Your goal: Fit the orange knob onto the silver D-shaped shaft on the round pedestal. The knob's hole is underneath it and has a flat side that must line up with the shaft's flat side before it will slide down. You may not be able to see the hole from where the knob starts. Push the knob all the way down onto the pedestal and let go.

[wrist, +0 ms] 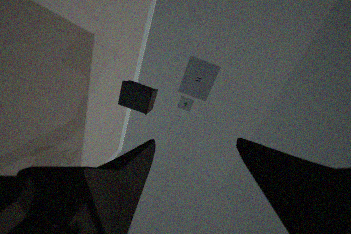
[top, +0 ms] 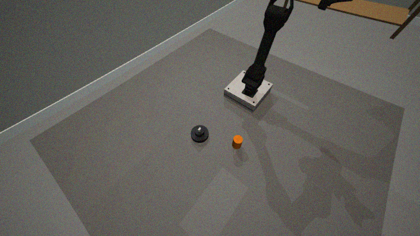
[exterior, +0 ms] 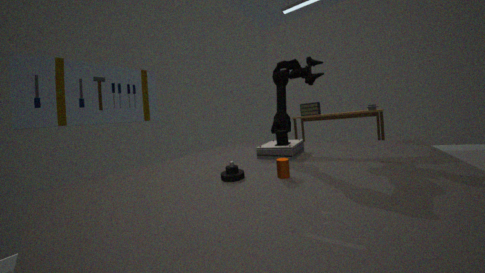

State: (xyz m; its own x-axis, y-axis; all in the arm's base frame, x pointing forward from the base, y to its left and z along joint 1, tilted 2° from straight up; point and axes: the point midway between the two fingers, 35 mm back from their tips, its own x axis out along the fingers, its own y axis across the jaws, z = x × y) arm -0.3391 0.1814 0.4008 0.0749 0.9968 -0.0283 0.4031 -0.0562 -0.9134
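Now: gripper tip 60 cm short of the orange knob, 12 cm to the left of it and 44 cm above it. The rest, counted from my gripper tip: dark round pedestal (65 cm ahead, 29 cm to the right, 45 cm below).
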